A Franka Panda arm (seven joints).
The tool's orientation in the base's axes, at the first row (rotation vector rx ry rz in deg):
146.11 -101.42 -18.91
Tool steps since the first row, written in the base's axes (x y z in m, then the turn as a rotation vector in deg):
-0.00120 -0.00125 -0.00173 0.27 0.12 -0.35
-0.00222 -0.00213 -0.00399 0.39 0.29 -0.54
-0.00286 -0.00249 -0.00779 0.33 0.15 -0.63
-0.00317 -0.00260 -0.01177 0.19 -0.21 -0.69
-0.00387 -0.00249 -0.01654 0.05 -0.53 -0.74
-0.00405 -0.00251 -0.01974 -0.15 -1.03 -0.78
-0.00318 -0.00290 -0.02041 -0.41 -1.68 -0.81
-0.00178 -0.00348 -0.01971 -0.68 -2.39 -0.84
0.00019 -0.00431 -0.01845 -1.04 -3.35 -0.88
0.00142 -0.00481 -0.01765 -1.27 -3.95 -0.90
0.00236 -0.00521 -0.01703 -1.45 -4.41 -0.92
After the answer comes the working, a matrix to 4 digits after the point.
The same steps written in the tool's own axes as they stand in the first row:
0.00104 0.00132 0.00178 0.04 -0.34 0.30
0.00188 0.00227 0.00409 -0.05 -0.54 0.49
0.00261 0.00247 0.00788 0.07 -0.44 0.57
0.00325 0.00226 0.01182 0.37 -0.19 0.62
0.00369 0.00221 0.01662 0.63 0.04 0.66
0.00416 0.00195 0.01978 1.03 0.40 0.68
0.00492 0.00120 0.02023 1.55 0.87 0.69
0.00582 0.00020 0.01923 2.13 1.37 0.70
0.00704 -0.00115 0.01755 2.90 2.04 0.70
0.00779 -0.00200 0.01649 3.39 2.46 0.70
0.00838 -0.00264 0.01567 3.76 2.79 0.71

The tool's axes in the first row as the columns of a matrix, in the base's axes (rounded; the answer above uses it unrounded):
0.3347 -0.9242 -0.1840
-0.9284 -0.3568 0.1037
-0.1615 0.1361 -0.9775

